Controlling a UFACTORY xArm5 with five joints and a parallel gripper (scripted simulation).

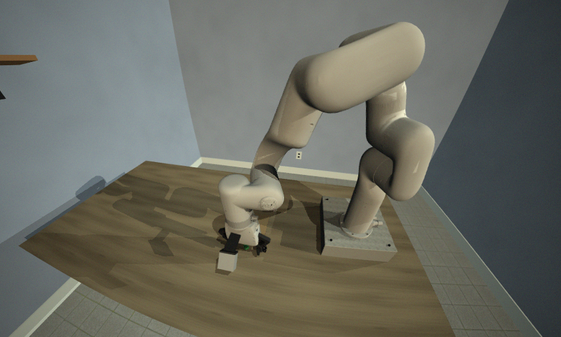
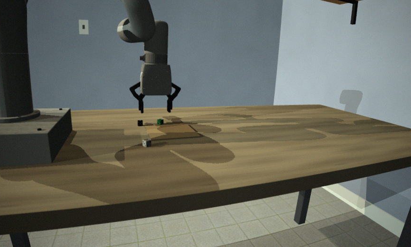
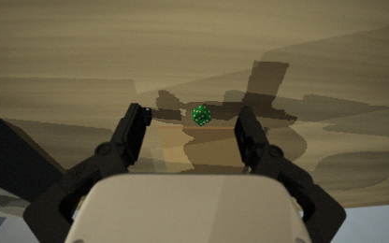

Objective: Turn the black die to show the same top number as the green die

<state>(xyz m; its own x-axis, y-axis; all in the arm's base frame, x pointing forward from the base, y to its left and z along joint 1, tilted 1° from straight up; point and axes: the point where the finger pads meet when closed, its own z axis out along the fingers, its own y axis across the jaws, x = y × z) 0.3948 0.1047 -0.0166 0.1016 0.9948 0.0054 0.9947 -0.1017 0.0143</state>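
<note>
My gripper is now 4 cm above the green die, 2 cm to the left of it and 1 cm short of it. Also, from my hand: black die: 6 cm behind, 4 cm below, 2 cm to the right; white die: 22 cm to the right, 8 cm behind, 4 cm below; tan mat: 12 cm to the right, 4 cm below, 2 cm ahead.
</note>
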